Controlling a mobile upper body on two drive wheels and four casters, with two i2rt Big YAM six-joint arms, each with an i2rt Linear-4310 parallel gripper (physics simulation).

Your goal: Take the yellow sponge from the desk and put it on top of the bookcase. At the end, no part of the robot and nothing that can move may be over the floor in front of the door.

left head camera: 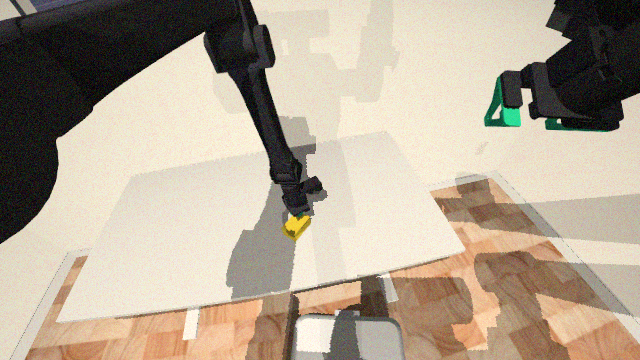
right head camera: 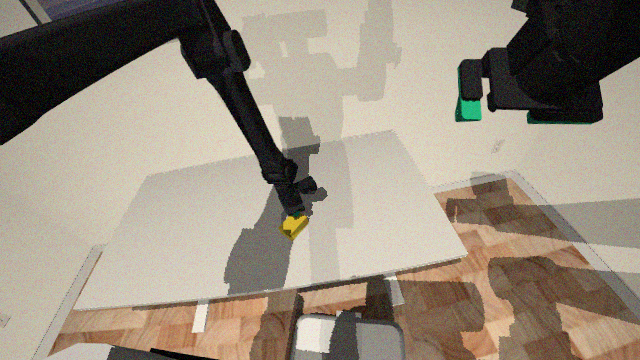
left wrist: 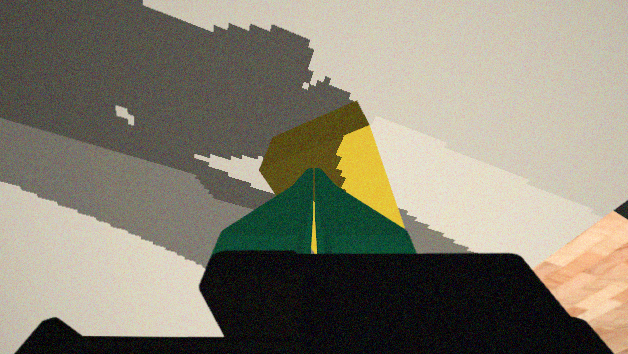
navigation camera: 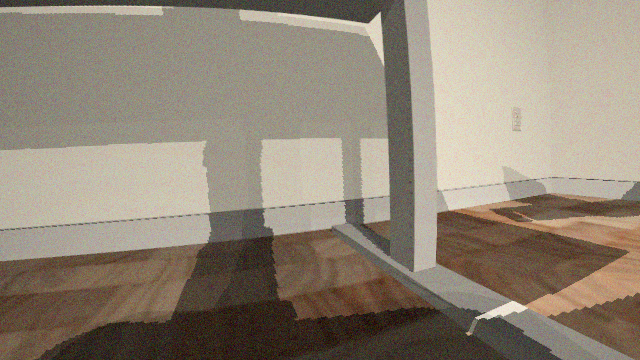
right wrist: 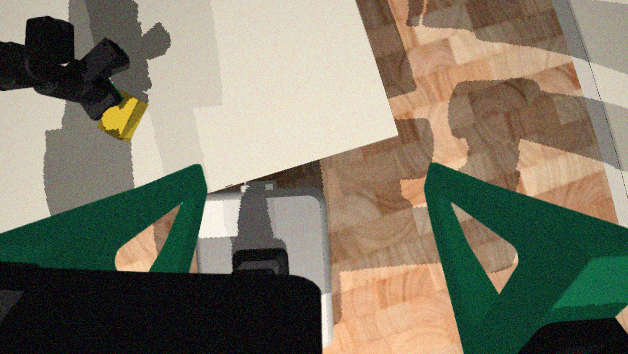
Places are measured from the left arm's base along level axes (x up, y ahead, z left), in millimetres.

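Where they show: left gripper, between the fingertips: (left head camera: pixel 299 215) (right head camera: pixel 297 215) (left wrist: pixel 313 178) (right wrist: pixel 121 99); right gripper, between the fingertips: (left head camera: pixel 515 123) (right head camera: pixel 492 118) (right wrist: pixel 315 176).
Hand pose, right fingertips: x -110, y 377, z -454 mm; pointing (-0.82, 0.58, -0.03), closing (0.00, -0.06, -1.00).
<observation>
After its pixels a point has its place.
The yellow sponge (left head camera: pixel 297 227) {x -645, y 518, z -25 mm} (right head camera: pixel 294 227) {x -645, y 516, z -28 mm} (left wrist: pixel 370 165) {x -645, y 551, z -51 mm} (right wrist: pixel 122 116) {x -645, y 533, z -29 mm} is on the white desk (left head camera: pixel 165 240) {x -690, y 458, z 543 mm} (right head camera: pixel 165 240) {x -690, y 438, z 568 mm} (right wrist: pixel 300 100) {x -690, y 548, z -429 mm}, near its middle, partly in shadow. My left gripper (left head camera: pixel 300 214) {x -645, y 571, z -27 mm} (right head camera: pixel 296 214) {x -645, y 571, z -27 mm} (left wrist: pixel 313 178) {x -645, y 571, z -27 mm} is shut, its green fingertips pressed together with no sponge between them. The fingers are right at the sponge and hide part of it in the left wrist view; whether they touch it I cannot tell. My right gripper (left head camera: pixel 535 124) (right head camera: pixel 515 117) (right wrist: pixel 315 176) {x -110, y 377, z -454 mm} is open and empty, to the right of the desk. The bookcase and the door do not show.
The robot's grey base (left head camera: pixel 372 345) {x -1150, y 195, z -339 mm} (right head camera: pixel 375 345) {x -1150, y 209, z -353 mm} (right wrist: pixel 305 220) {x -1150, y 204, z -404 mm} is at the desk's near edge. A desk leg (navigation camera: pixel 422 150) {x -1172, y 753, z -428 mm} stands on a floor bar (navigation camera: pixel 460 287) in front of the navigation camera. Walls (navigation camera: pixel 490 60) {x -744, y 1401, z -1114 mm} with a baseboard (navigation camera: pixel 100 237) {x -1364, y 1009, z 364 mm} run behind and to the right.
</observation>
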